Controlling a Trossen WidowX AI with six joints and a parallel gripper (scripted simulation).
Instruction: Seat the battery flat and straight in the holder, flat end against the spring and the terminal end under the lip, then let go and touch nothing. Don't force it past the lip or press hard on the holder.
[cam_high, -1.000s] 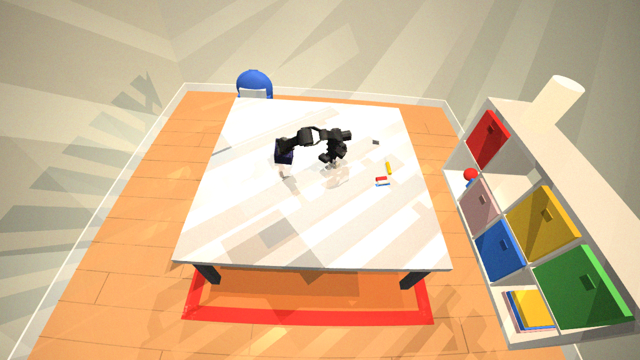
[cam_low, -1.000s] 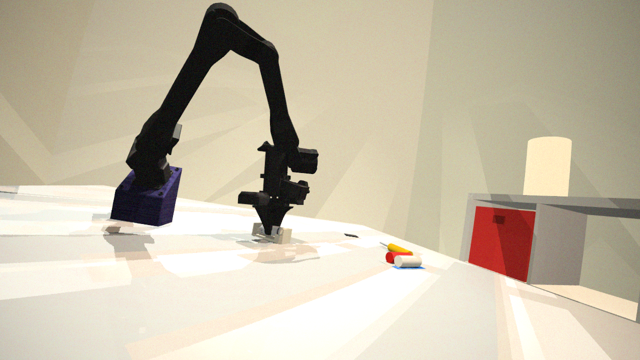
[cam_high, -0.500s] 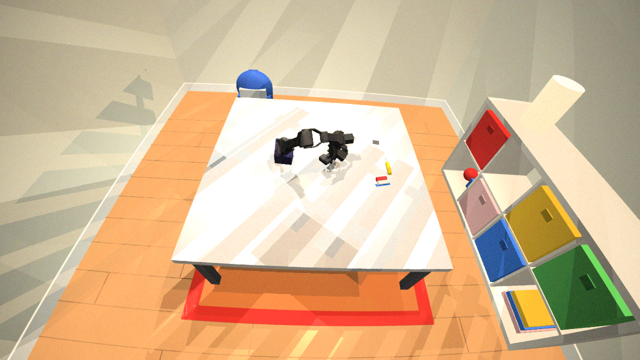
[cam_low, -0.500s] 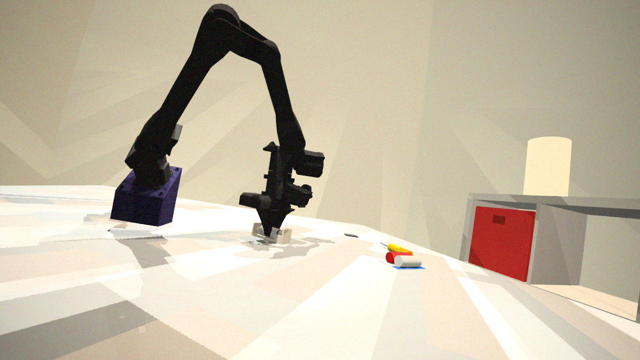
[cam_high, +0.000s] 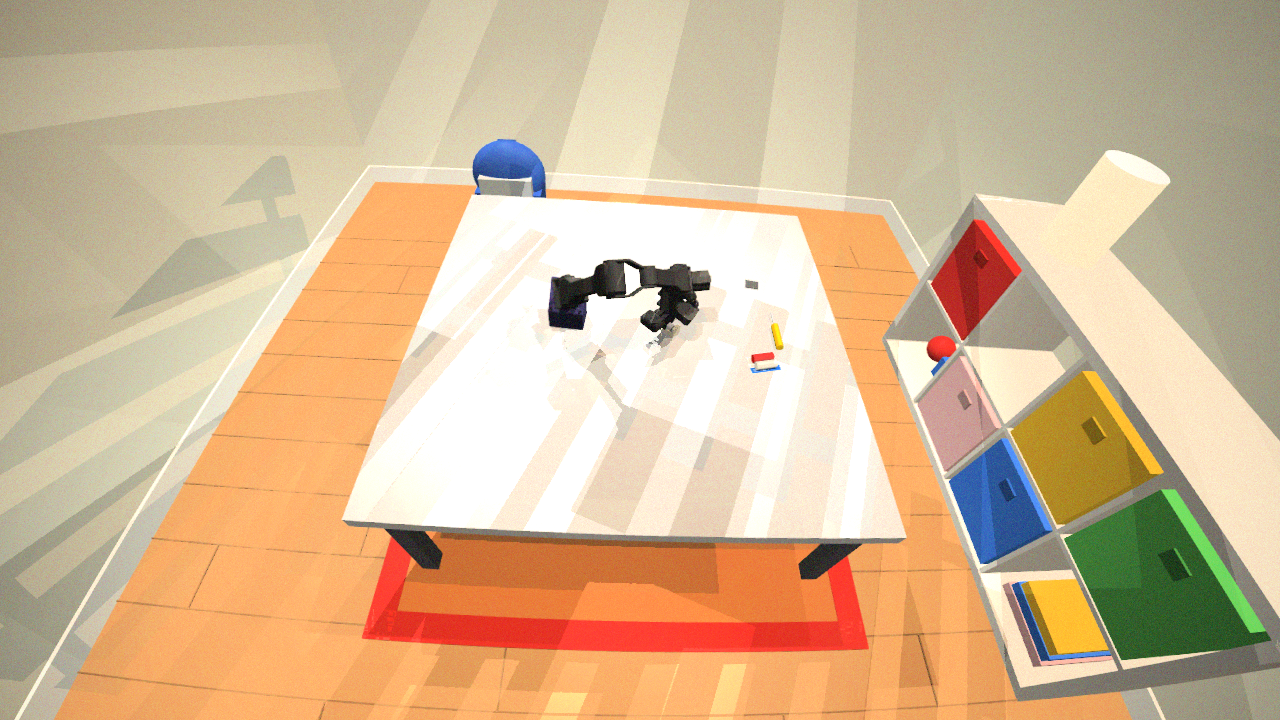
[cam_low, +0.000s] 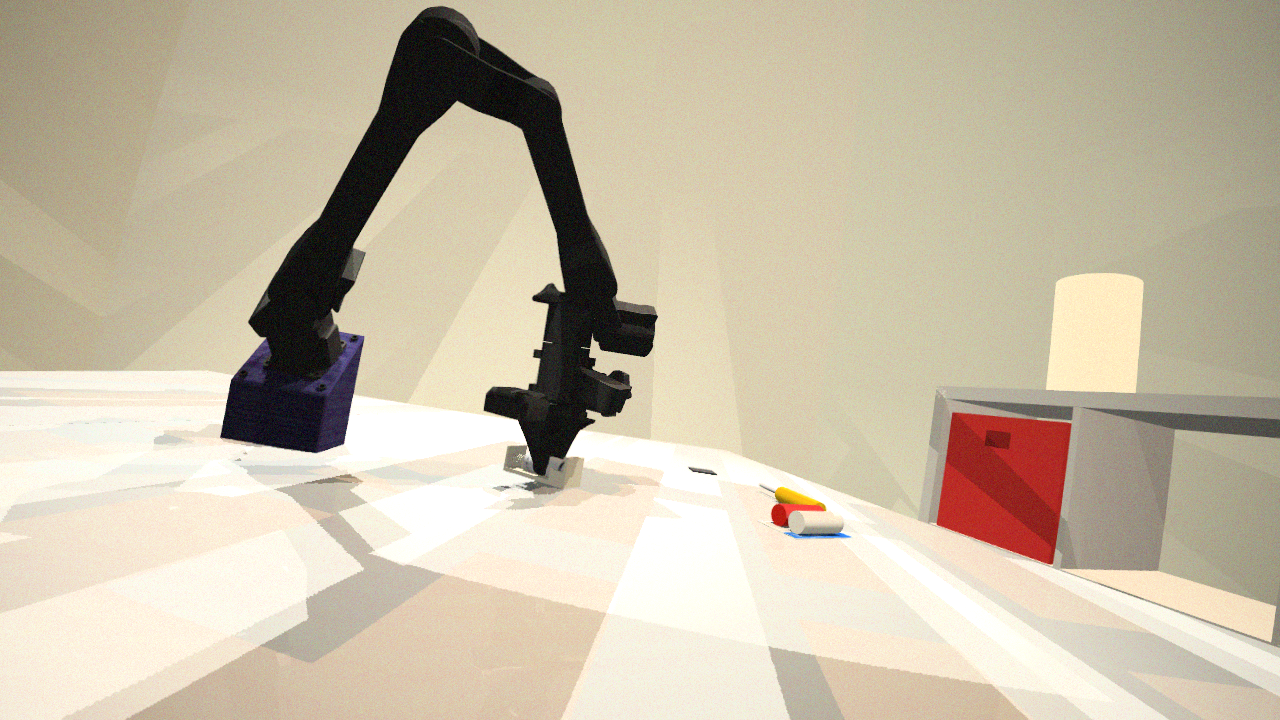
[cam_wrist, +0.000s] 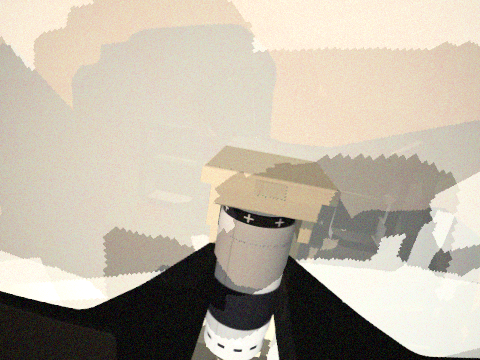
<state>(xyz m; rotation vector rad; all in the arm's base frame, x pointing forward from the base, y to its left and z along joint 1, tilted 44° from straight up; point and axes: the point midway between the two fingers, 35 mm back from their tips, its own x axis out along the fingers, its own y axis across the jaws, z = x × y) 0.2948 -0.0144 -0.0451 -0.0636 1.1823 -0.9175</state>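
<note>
Right now my gripper tip is 1 cm below the battery. Also, from my gripper tip: small dark chip 27 cm ahead, 26 cm to the left, 1 cm below; then yellow-handled screwdriver 33 cm ahead, 6 cm to the left.
</note>
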